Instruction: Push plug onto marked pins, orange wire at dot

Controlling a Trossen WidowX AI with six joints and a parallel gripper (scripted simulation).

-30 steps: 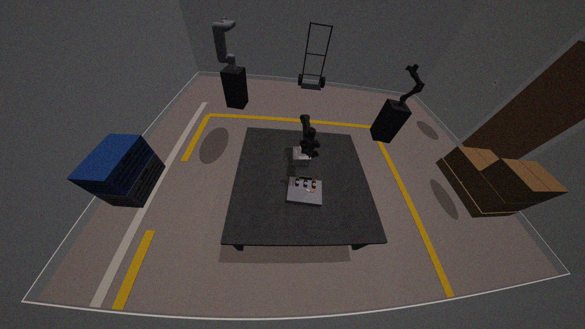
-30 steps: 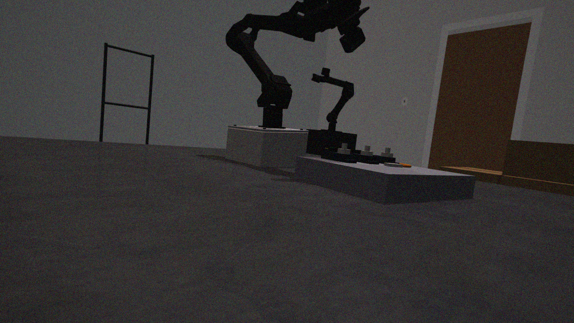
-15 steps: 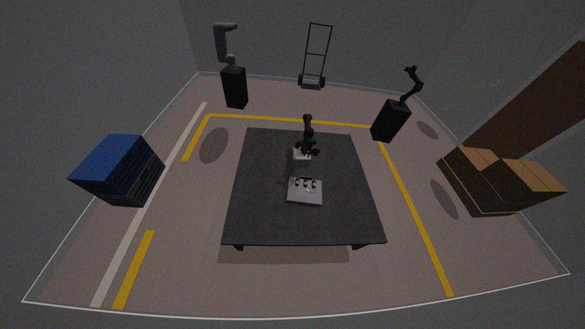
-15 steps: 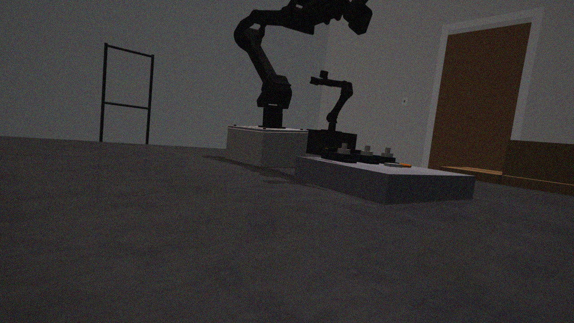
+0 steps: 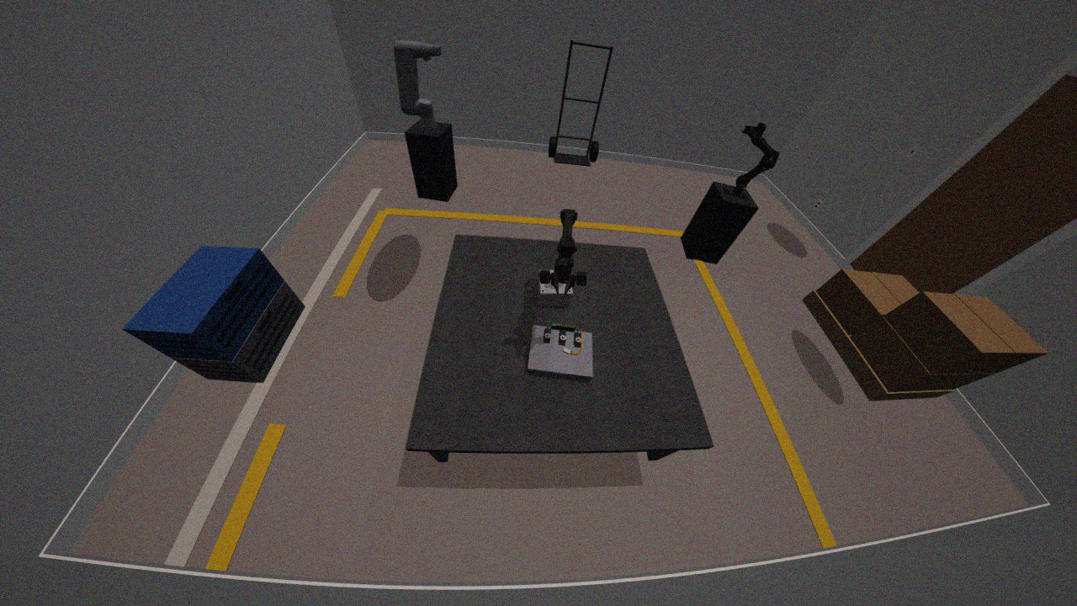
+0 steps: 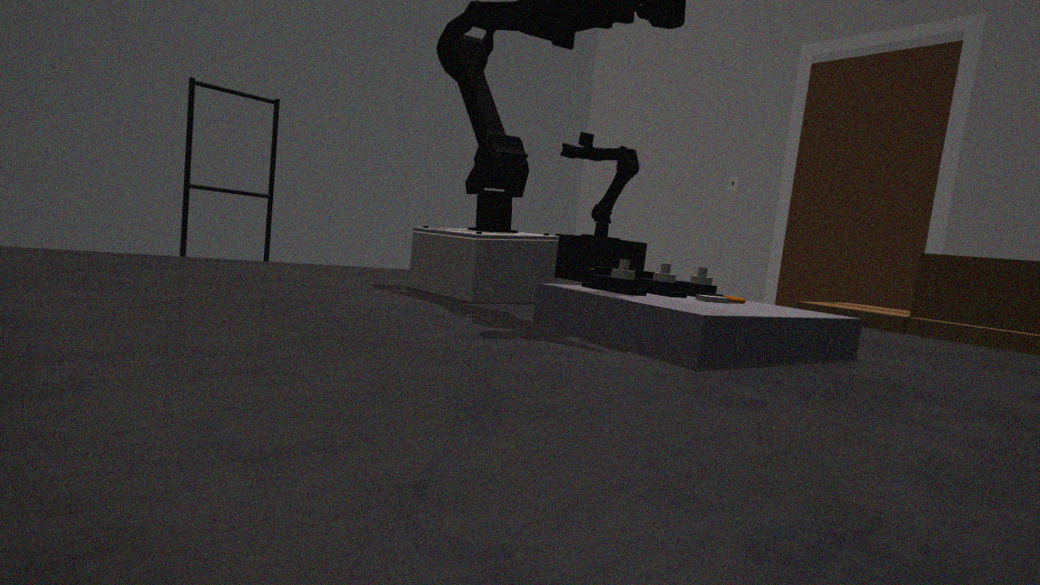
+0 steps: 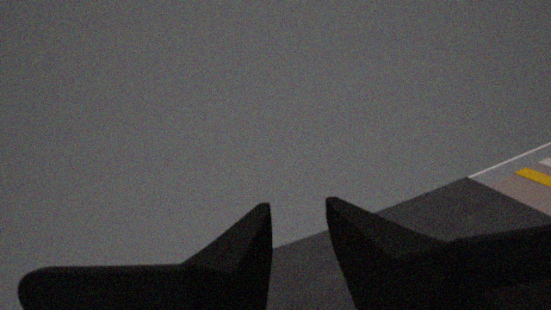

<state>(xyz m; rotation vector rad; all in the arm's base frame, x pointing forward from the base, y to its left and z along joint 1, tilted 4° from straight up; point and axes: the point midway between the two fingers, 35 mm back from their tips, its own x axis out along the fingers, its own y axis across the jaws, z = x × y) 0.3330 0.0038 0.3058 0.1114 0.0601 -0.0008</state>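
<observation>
My gripper tip is 38 cm above the grey base plate, 7 cm to the right of it and 7 cm short of it. From my gripper tip the other things lie so: green band: 33 cm below, 8 cm behind, 1 cm to the left.
</observation>
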